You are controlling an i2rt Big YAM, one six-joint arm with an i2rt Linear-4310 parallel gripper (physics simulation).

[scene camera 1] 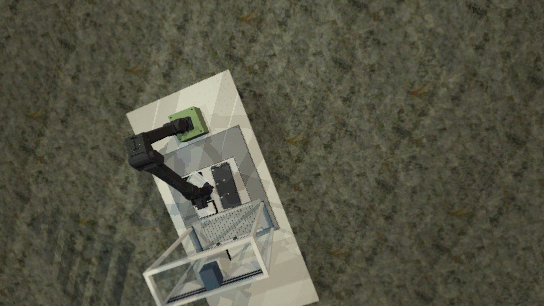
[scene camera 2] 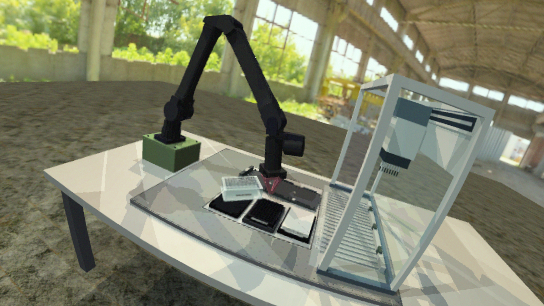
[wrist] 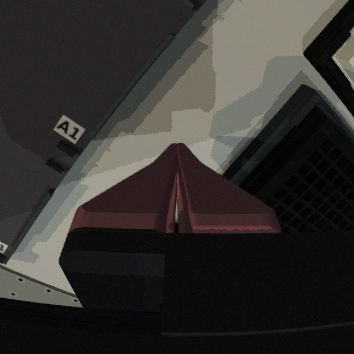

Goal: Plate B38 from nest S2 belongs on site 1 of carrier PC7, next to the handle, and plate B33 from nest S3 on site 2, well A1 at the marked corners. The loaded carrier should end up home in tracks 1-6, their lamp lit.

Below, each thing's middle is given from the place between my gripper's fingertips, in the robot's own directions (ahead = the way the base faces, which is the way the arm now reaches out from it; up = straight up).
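Labels:
My hand: 8 cm past clear well plate [scene camera 2: 242,188], 7 cm left of it, 2 cm below it. Black carrier [scene camera 2: 305,197]: 10 cm left of my hand, 1 cm below it.

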